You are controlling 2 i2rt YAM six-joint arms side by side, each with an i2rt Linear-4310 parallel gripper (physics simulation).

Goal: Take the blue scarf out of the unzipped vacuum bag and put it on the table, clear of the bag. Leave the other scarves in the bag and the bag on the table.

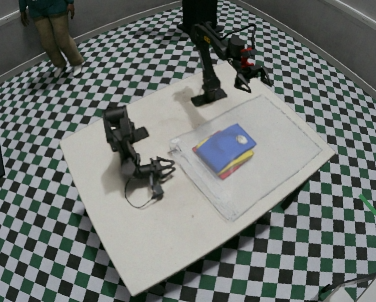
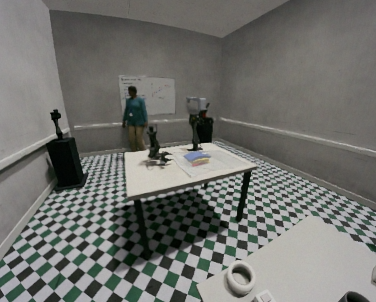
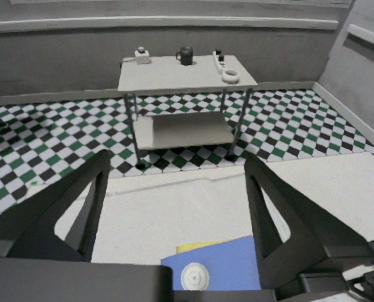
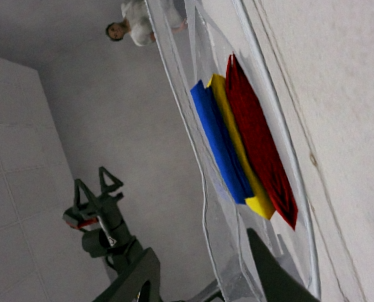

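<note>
The unzipped clear bag lies on the table, its open mouth facing my right gripper. Inside, the folded blue scarf lies on top of the yellow scarf, with the red scarf at the bottom. My right gripper is partly open and empty, just outside the mouth, apart from the scarves. My left gripper is wide open and empty, raised above the bag's far side.
A round white valve sits on the bag's upper film above the blue scarf. The white table carries both arms. A side table with a dark mug stands apart. A person stands beyond the table.
</note>
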